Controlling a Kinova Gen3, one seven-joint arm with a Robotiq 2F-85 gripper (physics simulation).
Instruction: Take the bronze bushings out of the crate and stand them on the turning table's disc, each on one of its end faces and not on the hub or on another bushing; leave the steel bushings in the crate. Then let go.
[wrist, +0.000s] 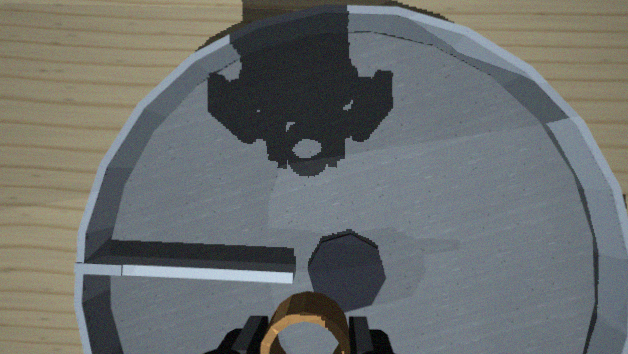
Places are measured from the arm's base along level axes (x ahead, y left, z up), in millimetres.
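Pixels of known places: gripper, fingertip midpoint: (308, 341).
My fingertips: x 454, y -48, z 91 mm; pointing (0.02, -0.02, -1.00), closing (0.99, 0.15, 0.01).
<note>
Behind a point stands the place of what it marks.
My gripper (308, 331) {x 454, y -48, z 91 mm} is shut on a bronze bushing (309, 304) {x 452, y -30, z 103 mm} at the bottom middle of the wrist view. The bushing is held upright, its open top end towards the camera, and its lower part is cut off by the view's edge. It is over the turning table's grey disc (450, 200) {x 556, y 12, z -94 mm}, close to the dark hub (350, 270) {x 481, y -56, z -86 mm} and partly overlapping it in view. The height of the bushing above the disc cannot be told. The crate and the steel bushings do not show.
A raised rim (597, 165) {x 648, y 54, z -63 mm} runs around the disc. A thin straight bar (207, 274) {x 371, y -70, z -61 mm} reaches inward from the left rim and ends left of the hub. The arm's dark shadow (300, 100) {x 420, y 78, z -94 mm} falls across the upper disc. Wooden table top (40, 150) {x 170, y 2, z -147 mm} shows outside the rim.
</note>
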